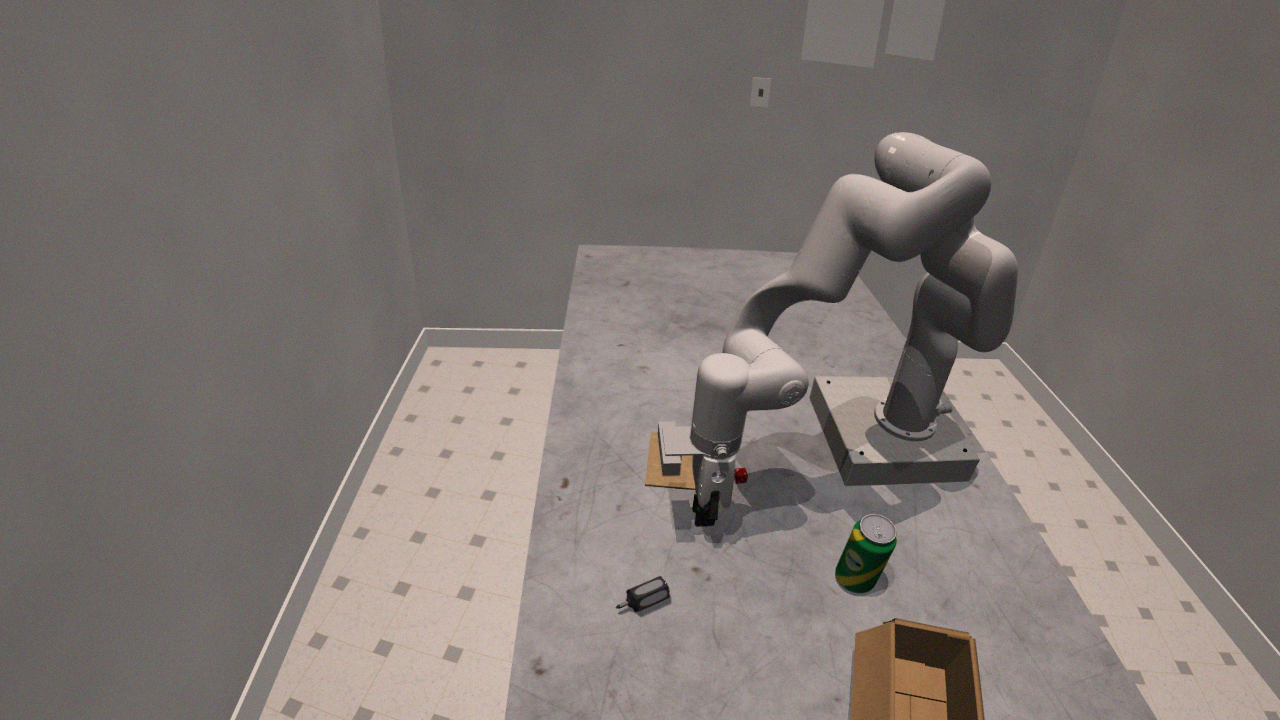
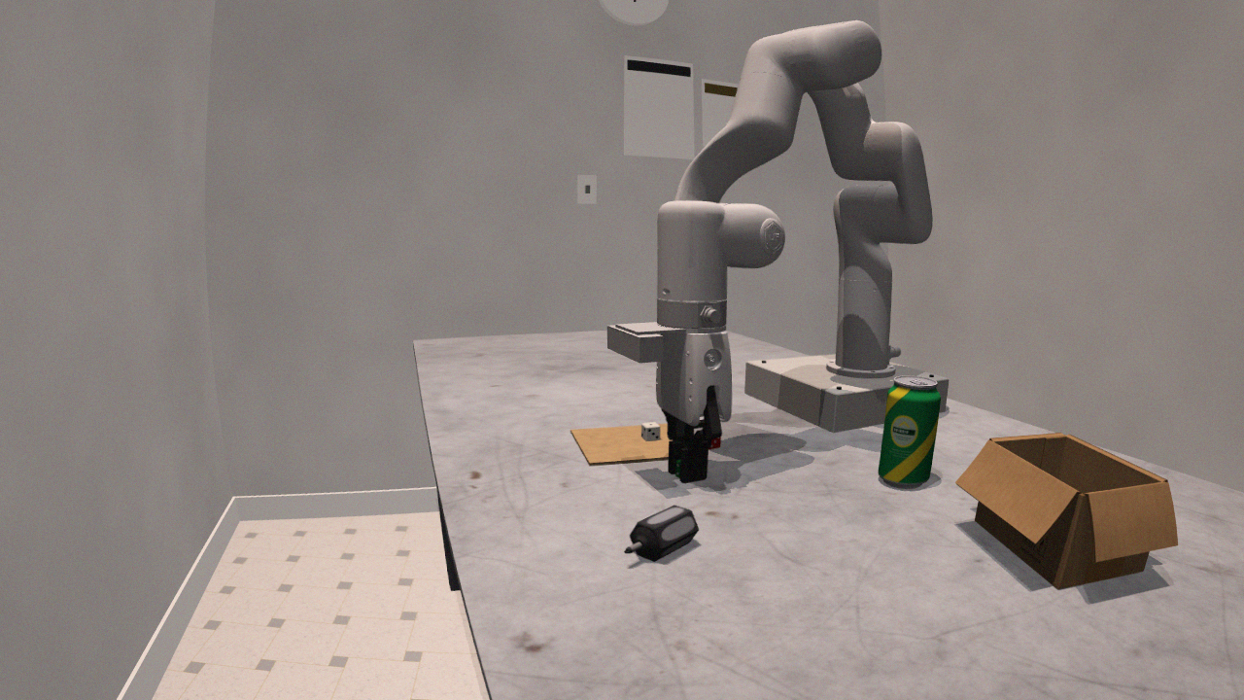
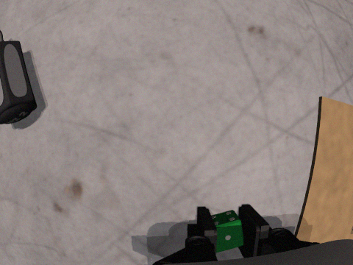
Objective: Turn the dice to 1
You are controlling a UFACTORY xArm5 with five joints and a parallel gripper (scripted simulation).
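The green die lies 1 cm below my hand. Also, from my hand: tan mat (1 cm behind, 14 cm to the right, 2 cm below); red die (9 cm behind, 7 cm to the right, 1 cm below); white die (4 cm behind, 13 cm to the right, 1 cm below).
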